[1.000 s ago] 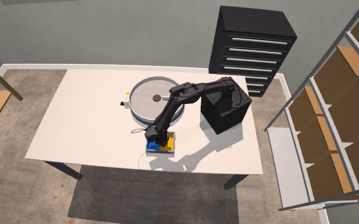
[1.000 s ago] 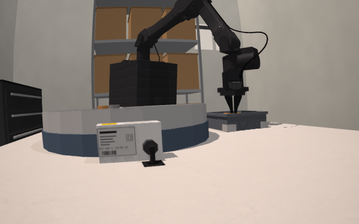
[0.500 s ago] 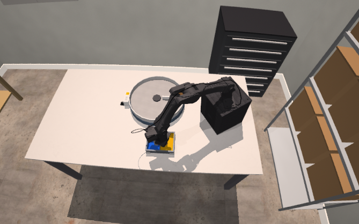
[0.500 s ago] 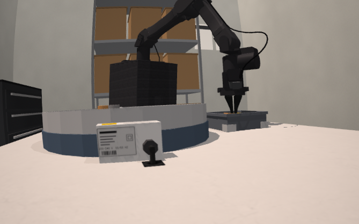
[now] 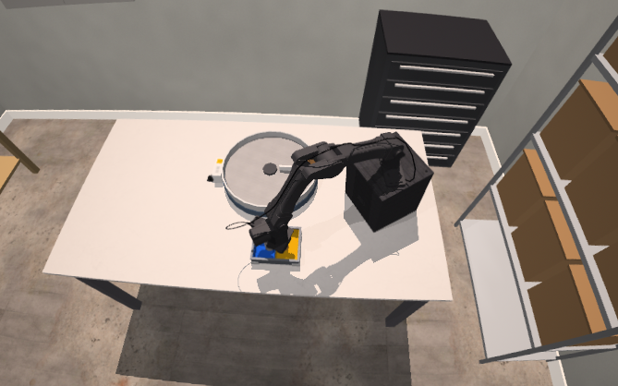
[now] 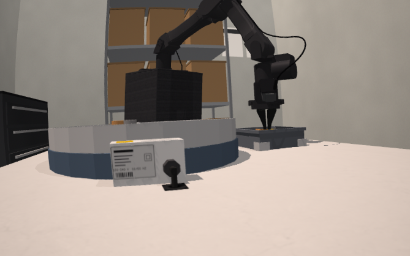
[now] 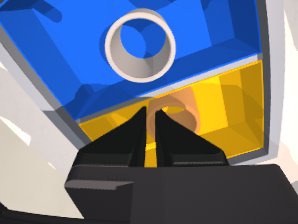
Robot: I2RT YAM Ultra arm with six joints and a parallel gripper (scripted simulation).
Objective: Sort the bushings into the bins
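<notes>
My gripper is now 2 cm past the yellow bin, 2 cm above it and 1 cm to the left of it. From my hand the other things lie so: blue bin (6 cm ahead, 2 cm to the right, 2 cm below); round grey turntable (37 cm to the right, 3 cm ahead, 1 cm above).
</notes>
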